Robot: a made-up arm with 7 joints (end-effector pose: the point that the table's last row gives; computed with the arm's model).
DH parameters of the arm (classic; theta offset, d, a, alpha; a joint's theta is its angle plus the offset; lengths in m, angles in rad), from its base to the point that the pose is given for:
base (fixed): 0 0.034 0 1.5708
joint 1: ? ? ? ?
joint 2: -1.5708 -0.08 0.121 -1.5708
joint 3: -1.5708 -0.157 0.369 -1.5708
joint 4: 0 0.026 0.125 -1.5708
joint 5: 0 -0.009 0.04 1.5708
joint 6: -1.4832 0 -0.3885 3.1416
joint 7: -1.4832 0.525 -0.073 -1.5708
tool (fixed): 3.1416 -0.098 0 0
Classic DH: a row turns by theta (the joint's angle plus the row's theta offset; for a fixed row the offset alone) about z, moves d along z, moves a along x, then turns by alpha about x.
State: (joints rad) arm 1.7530 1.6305 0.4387 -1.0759 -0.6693 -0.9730 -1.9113
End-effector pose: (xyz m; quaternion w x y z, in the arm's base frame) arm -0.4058 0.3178 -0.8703 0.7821 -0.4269 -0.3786 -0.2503
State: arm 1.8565 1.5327 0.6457 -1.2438 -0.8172 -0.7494 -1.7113
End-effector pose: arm -0.5452 0.3376 -0.8832 0.8600 -0.3409 -0.3364 -0.1762
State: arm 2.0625 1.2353 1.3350 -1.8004 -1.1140 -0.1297 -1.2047
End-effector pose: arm -0.7965 0.2664 -0.7493 0.9736 -0.1817 -0.1199 -0.0687
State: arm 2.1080 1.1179 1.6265 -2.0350 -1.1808 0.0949 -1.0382
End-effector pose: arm -0.7906 0.2185 -0.6790 0.9783 -0.1815 -0.0231 -0.0970
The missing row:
joint 1: 1.5708 -0.024 0.315 -1.5708
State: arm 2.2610 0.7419 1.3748 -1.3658 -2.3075 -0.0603 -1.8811
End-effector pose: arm -1.0815 -0.4471 -0.5098 0.7508 0.2239 -0.2803 0.5547
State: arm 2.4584 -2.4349 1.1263 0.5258 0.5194 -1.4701 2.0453
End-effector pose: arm 0.4527 0.4830 -0.6419 0.2884 -0.9092 -0.2159 0.2086
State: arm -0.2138 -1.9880 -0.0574 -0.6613 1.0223 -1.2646 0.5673
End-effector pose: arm -0.1015 0.0944 1.0684 0.1855 -0.4301 -0.7794 -0.4161
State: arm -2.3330 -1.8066 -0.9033 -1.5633 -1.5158 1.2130 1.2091
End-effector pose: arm 0.5192 -0.5663 -0.5330 0.0262 -0.6697 0.0961 0.7360
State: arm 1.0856 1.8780 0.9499 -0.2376 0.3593 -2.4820 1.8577
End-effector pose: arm -0.6271 0.3266 -0.3366 0.3165 -0.6965 -0.4858 0.4228
